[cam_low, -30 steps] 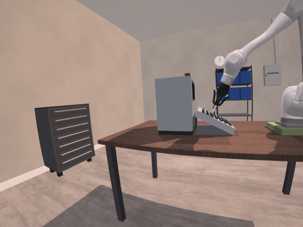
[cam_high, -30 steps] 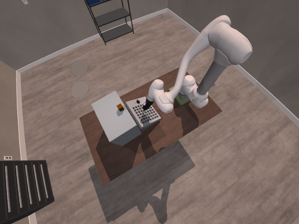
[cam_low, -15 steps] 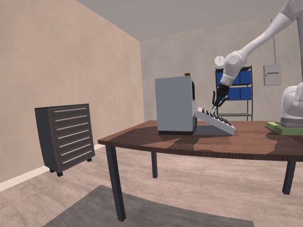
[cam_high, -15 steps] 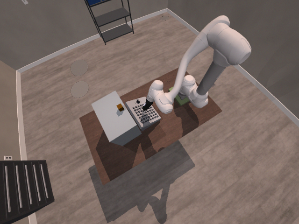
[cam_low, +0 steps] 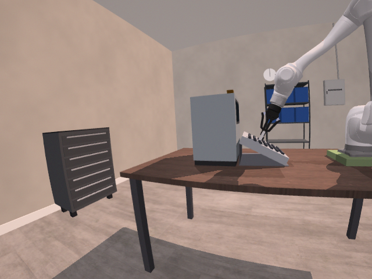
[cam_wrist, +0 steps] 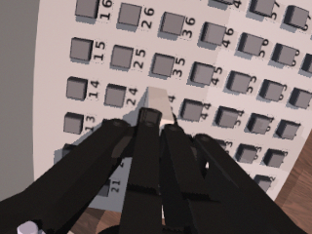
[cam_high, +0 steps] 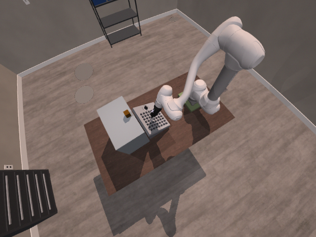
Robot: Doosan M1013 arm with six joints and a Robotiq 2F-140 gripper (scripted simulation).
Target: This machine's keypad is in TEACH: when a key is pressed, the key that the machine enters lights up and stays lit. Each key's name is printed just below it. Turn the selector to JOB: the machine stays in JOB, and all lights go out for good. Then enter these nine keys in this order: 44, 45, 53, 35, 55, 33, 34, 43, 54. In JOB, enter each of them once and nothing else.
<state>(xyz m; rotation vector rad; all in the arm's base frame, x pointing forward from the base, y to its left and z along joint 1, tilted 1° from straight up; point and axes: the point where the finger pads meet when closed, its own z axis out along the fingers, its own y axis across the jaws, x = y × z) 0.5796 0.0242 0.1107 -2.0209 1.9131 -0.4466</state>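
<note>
Now: the key 44 4 cm below my hand and 2 cm behind it. Also, from my hand: black selector knob: 17 cm to the right, 3 cm below, 1 cm behind; sloped keypad: 8 cm below, 5 cm to the right, 1 cm ahead.
</note>
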